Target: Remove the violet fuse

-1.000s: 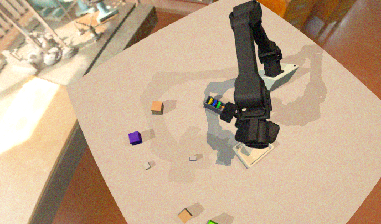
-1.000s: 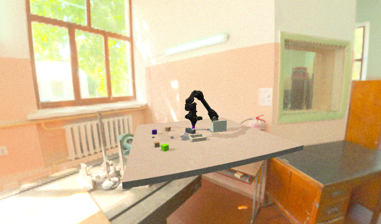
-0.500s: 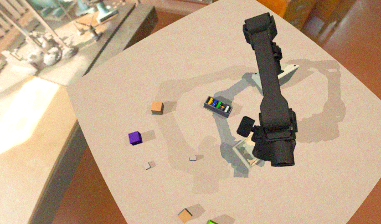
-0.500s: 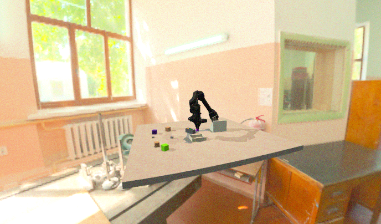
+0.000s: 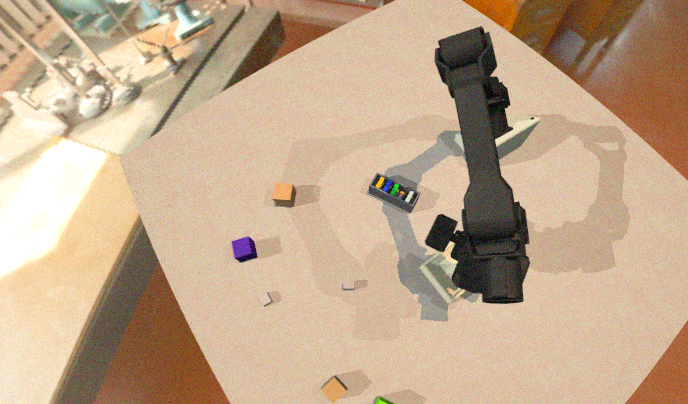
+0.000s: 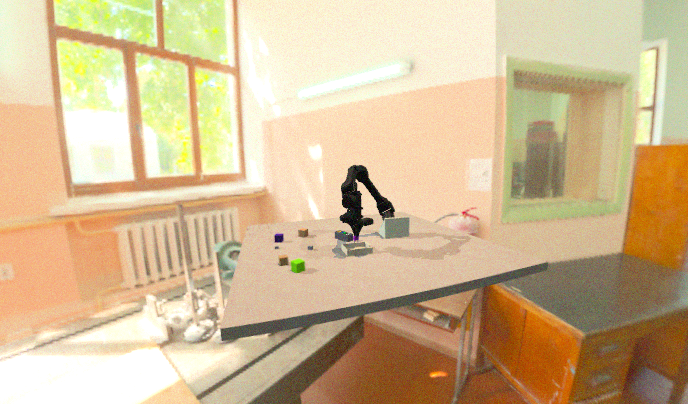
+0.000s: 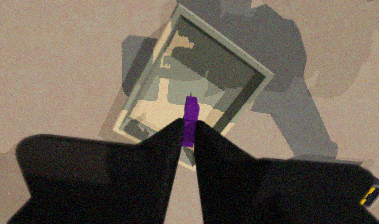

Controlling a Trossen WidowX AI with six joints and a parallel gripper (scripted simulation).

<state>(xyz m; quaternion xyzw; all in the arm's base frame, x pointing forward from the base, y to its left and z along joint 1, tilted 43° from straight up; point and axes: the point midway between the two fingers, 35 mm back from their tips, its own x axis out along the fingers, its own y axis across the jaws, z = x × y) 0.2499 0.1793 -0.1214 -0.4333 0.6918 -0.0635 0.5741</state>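
My gripper tip is now 70 mm above the beige tray. Round my gripper tip: violet fuse 10 mm below.
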